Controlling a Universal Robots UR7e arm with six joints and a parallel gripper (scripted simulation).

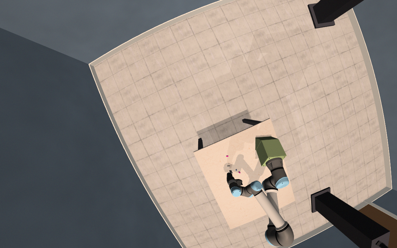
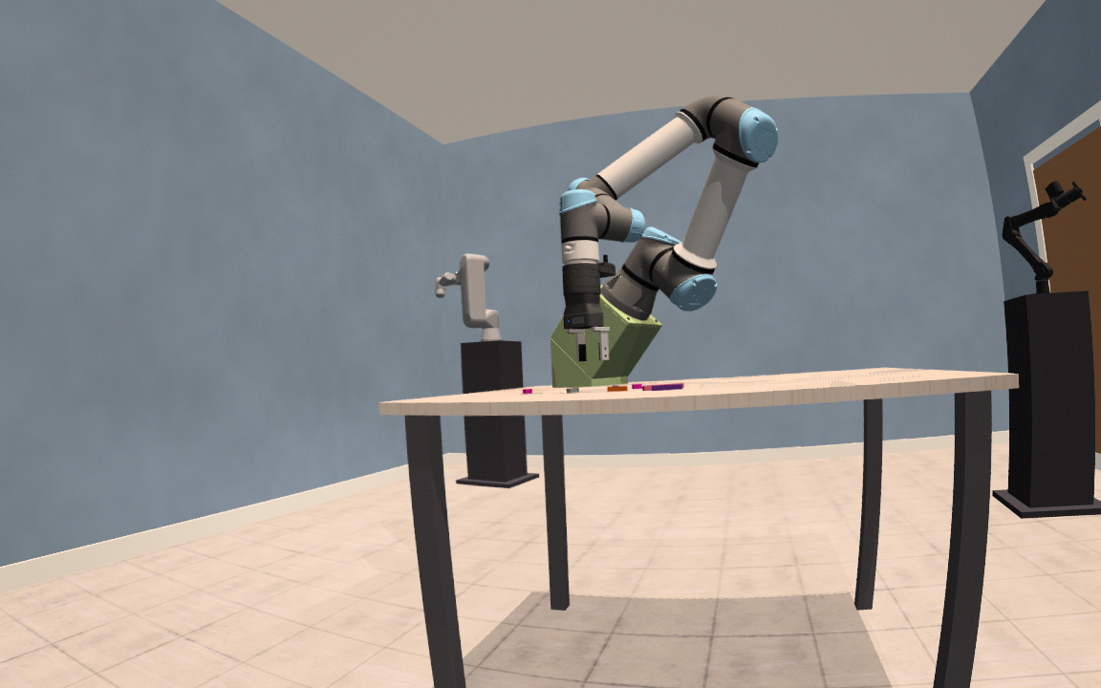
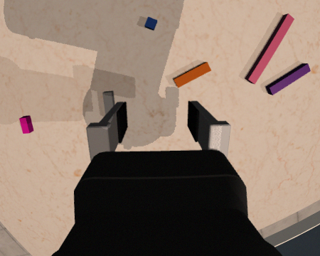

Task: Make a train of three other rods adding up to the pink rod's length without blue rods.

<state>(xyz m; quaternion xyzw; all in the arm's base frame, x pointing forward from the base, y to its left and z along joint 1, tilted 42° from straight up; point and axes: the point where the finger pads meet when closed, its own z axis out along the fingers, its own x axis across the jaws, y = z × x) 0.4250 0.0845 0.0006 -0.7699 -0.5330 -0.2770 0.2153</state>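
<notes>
The small blue rod is 8 cm behind my hand, 2 cm to the left of it and 8 cm below it. Also, from my hand: orange rod: 2 cm behind, 4 cm to the left, 8 cm below; grey rod: 1 cm behind, 5 cm to the right, 8 cm below; pink rod: 2 cm behind, 14 cm to the left, 8 cm below.
</notes>
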